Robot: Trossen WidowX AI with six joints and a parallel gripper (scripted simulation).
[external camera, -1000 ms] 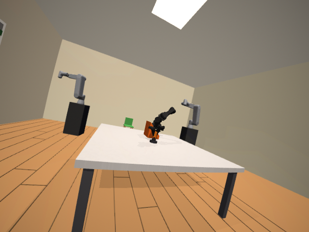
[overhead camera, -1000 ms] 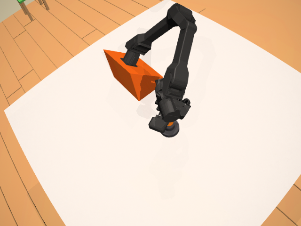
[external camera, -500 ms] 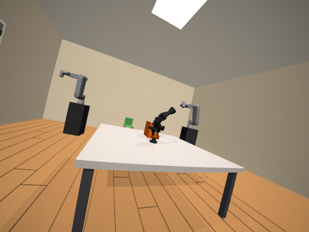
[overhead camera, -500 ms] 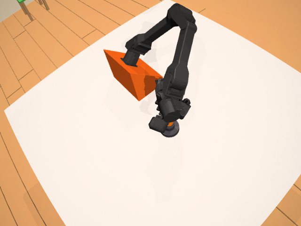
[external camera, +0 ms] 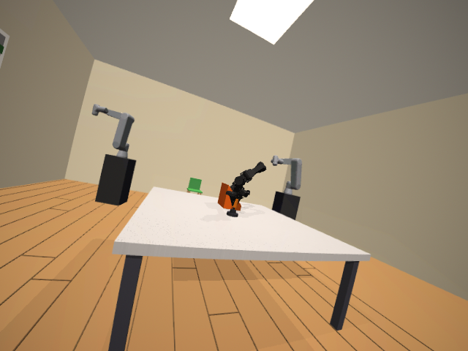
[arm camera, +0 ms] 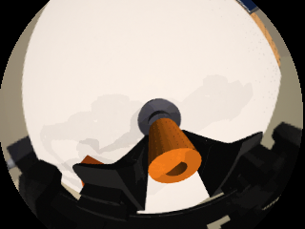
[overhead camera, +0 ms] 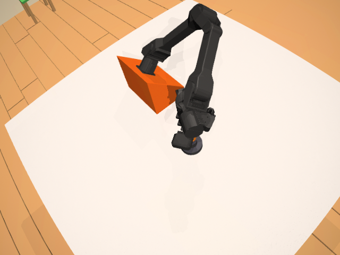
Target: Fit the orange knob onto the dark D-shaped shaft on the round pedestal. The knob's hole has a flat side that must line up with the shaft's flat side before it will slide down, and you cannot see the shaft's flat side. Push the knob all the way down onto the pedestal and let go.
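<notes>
Right now the orange knob is 20 mm above my gripper tip. The rest, counted from my gripper tip: round pedestal (40 mm below).
</notes>
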